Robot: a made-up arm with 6 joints.
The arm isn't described. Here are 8 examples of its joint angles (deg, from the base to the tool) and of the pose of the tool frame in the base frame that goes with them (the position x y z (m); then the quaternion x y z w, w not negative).
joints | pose
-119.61 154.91 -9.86 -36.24 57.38 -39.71 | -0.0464 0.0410 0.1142 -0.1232 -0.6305 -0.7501 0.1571
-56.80 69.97 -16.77 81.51 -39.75 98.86 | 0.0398 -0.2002 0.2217 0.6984 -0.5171 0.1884 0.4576
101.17 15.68 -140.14 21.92 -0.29 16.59 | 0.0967 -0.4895 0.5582 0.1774 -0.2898 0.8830 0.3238
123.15 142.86 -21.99 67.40 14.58 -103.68 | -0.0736 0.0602 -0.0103 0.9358 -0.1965 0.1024 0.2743
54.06 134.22 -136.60 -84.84 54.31 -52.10 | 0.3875 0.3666 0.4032 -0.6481 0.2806 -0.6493 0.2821
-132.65 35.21 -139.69 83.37 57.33 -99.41 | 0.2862 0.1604 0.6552 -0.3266 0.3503 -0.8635 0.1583
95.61 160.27 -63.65 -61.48 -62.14 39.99 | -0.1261 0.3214 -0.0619 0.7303 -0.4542 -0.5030 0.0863
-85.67 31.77 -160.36 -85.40 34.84 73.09 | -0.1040 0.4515 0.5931 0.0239 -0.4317 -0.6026 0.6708
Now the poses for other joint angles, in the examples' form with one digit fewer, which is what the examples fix.
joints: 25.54 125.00 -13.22 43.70 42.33 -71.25
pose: 0.024 0.074 0.078 0.363 -0.807 -0.254 0.390
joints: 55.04 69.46 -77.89 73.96 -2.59 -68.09
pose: 0.168 0.233 0.556 -0.240 0.566 0.388 0.687
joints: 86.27 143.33 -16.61 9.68 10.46 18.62
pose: -0.001 0.049 0.008 0.449 -0.818 0.294 0.206
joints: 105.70 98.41 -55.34 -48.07 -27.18 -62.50
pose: -0.144 0.362 0.275 -0.741 -0.323 0.133 0.573
